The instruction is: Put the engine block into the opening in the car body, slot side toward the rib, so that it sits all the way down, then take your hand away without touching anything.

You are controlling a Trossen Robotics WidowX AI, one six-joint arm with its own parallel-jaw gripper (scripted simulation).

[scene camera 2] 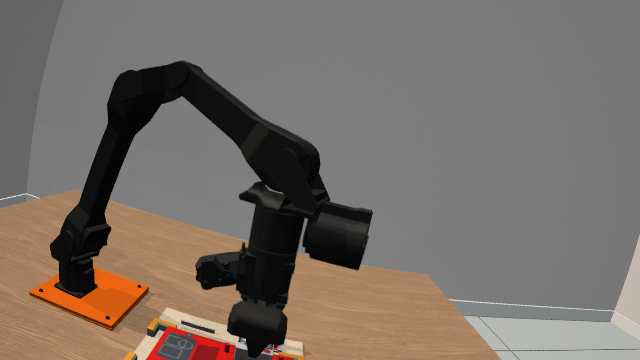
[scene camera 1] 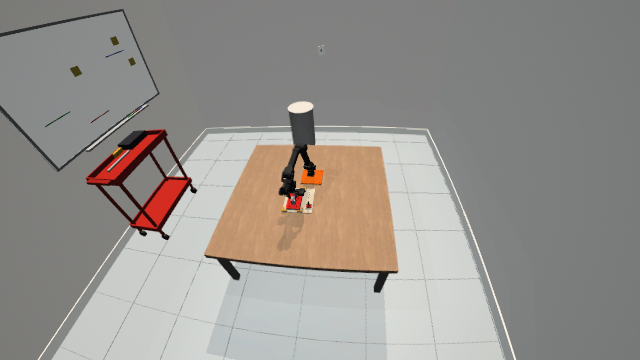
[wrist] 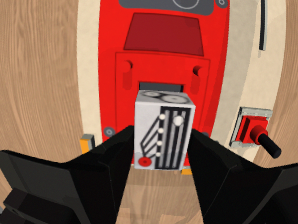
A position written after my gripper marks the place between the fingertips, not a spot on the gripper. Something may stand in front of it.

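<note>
There is a red car body (wrist: pixel 172 53) that I can see, and there is an engine block (wrist: pixel 163 122) as well. The block is being carried by my gripper (wrist: pixel 161 133).
</note>
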